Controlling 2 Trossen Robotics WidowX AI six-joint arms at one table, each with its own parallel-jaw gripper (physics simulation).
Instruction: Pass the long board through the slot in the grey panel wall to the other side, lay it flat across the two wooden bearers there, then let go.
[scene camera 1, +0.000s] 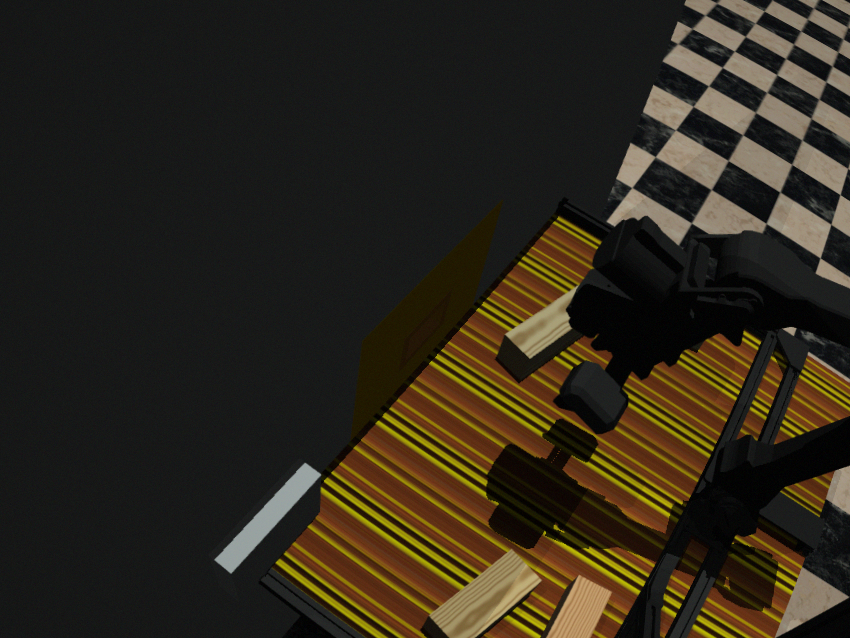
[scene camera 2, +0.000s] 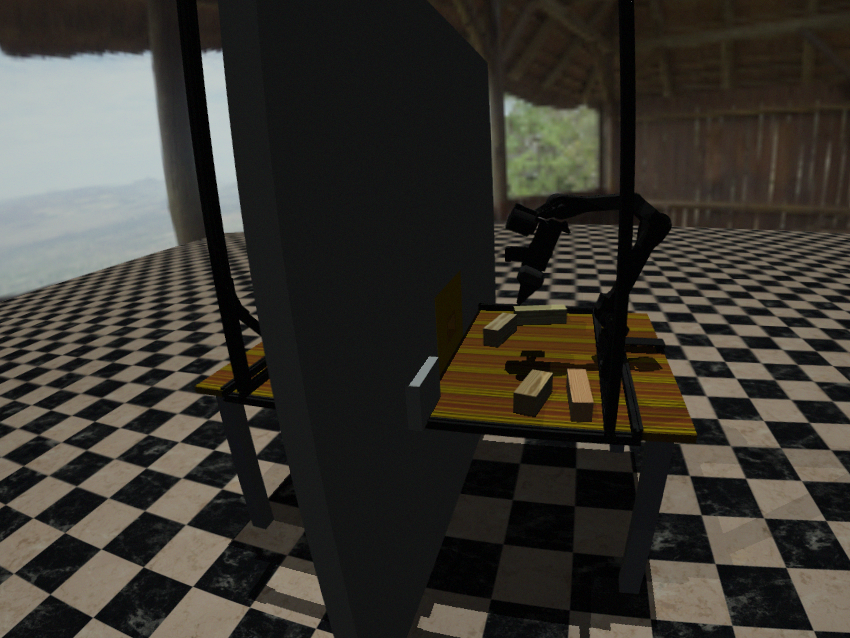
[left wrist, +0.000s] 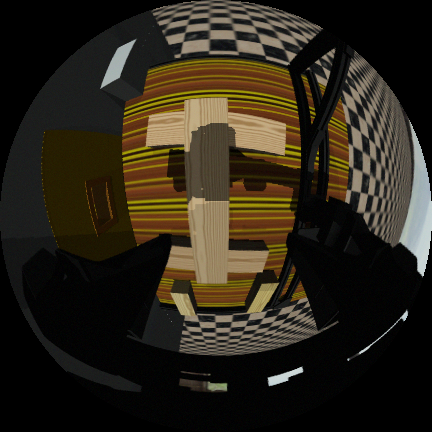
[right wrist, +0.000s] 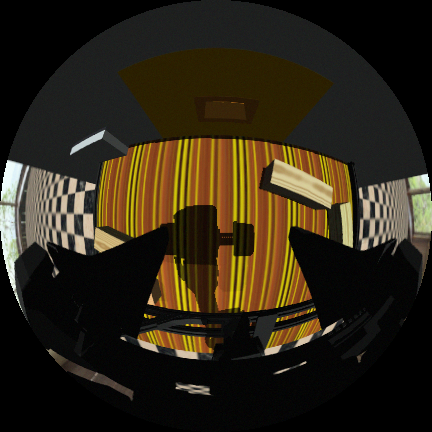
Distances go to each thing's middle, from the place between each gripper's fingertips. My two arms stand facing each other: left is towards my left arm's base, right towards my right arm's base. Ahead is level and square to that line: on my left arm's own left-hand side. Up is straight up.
Right now my right hand is 300 mm past the grey block (scene camera 1: 239, 561), 220 mm to the right of it and 120 mm above it.
I see my left gripper 310 mm past the grey block, 240 mm to the left of it and 140 mm above it.
